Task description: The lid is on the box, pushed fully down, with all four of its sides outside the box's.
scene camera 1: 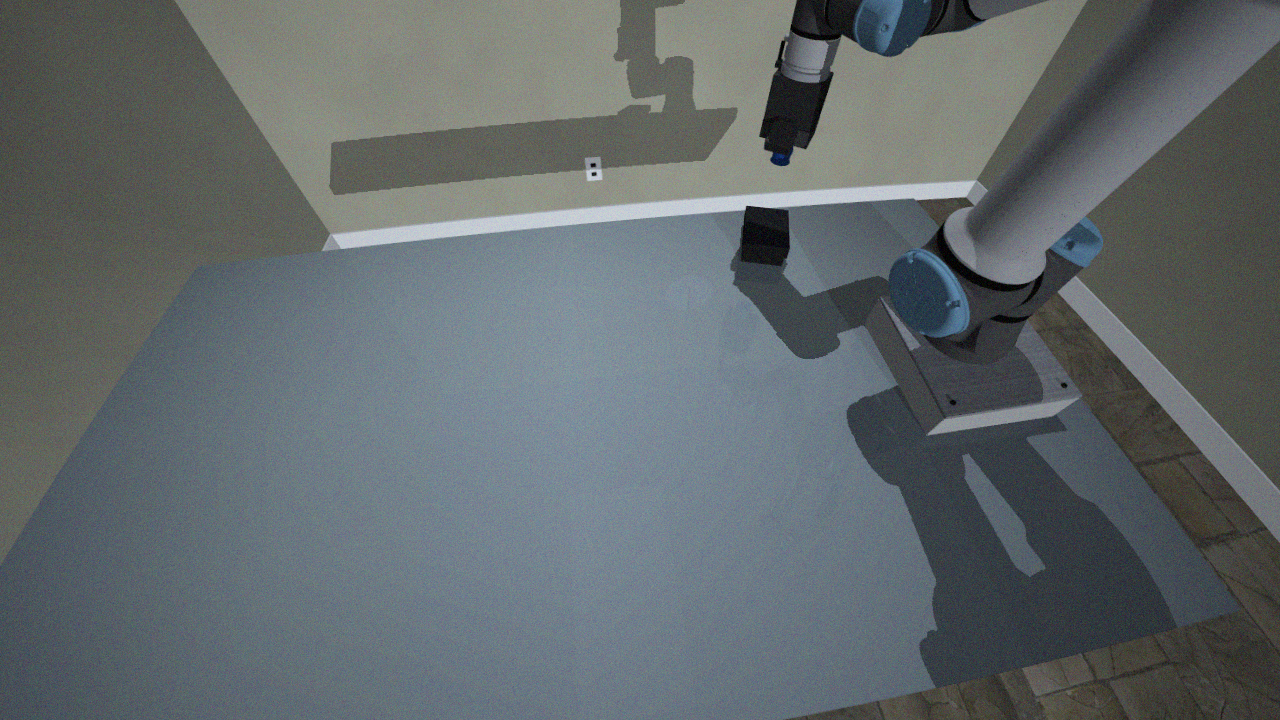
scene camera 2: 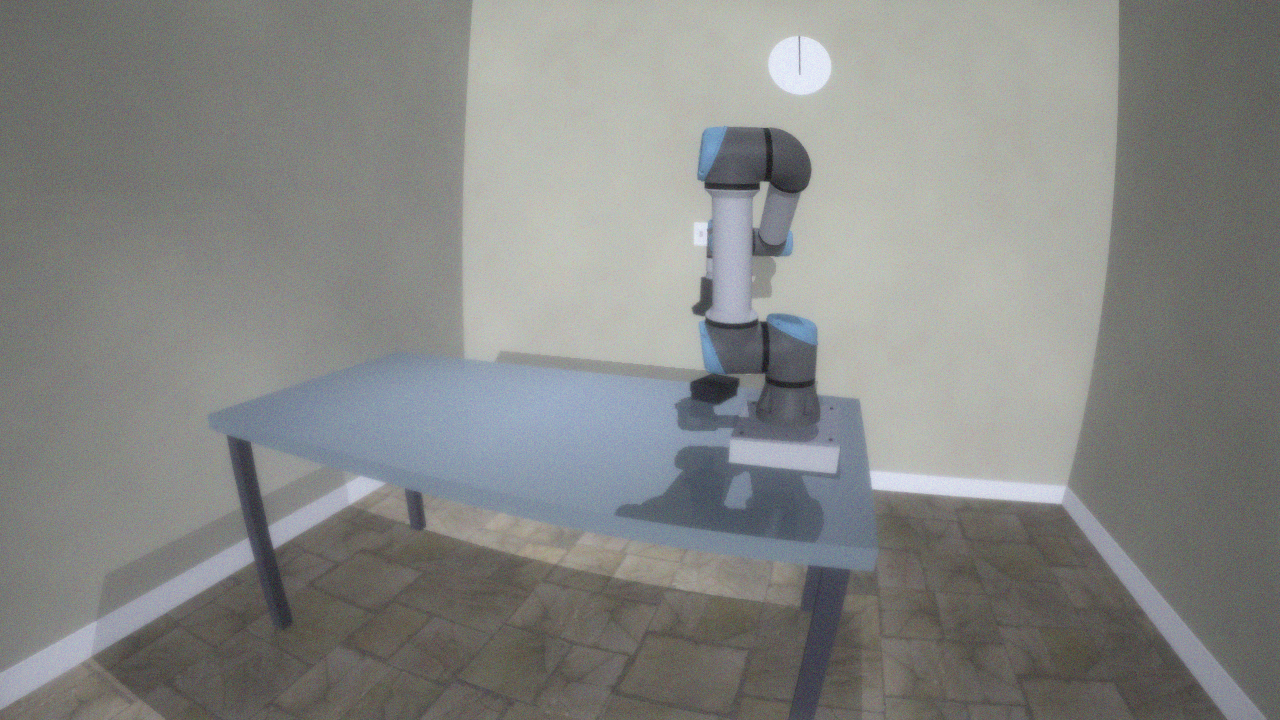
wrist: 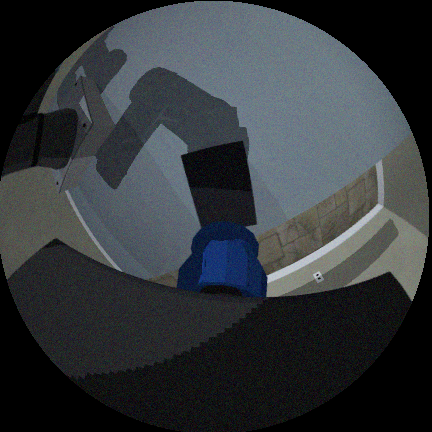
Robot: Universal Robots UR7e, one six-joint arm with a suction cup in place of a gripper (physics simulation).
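Where they show: hand, its tool point: (scene camera 1: 780, 160) (wrist: 224, 252); arm's base, origin of its link: (scene camera 2: 788, 415) (wrist: 63, 138).
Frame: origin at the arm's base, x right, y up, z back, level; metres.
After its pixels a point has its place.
The box and its lid show as one black block (scene camera 1: 765, 236) @(x 0.298, y -0.021, z -0.247 m) (scene camera 2: 713, 388) @(x 0.260, y -0.026, z -0.225 m) (wrist: 220, 175) @(x 0.312, y -0.021, z -0.244 m) standing upright on the table near its back edge. Both are black, and I cannot make out a seam between lid and box, nor whether all four lid sides are outside the box's. The top looks level in scene camera 2's view. My gripper, a blue suction cup (scene camera 1: 779, 159) (wrist: 225, 237) under a black tool body, is open and carries nothing. It hangs well above the block, apart from it. In scene camera 2's view the cup is not visible, with the arm partly in front of the tool.
The blue-grey table (scene camera 1: 447, 402) @(x 0.019, y -0.071, z -0.868 m) (scene camera 2: 501, 429) @(x -0.143, y -0.071, z -0.664 m) bears the arm's base block (scene camera 1: 1002, 376) @(x -0.100, y -0.005, z 0.013 m) (scene camera 2: 784, 453) @(x -0.152, y -0.036, z 0.006 m) to the right of the black block. The back wall with a socket (scene camera 1: 593, 168) (wrist: 318, 276) stands behind the table. The arm's shadows fall across the table.
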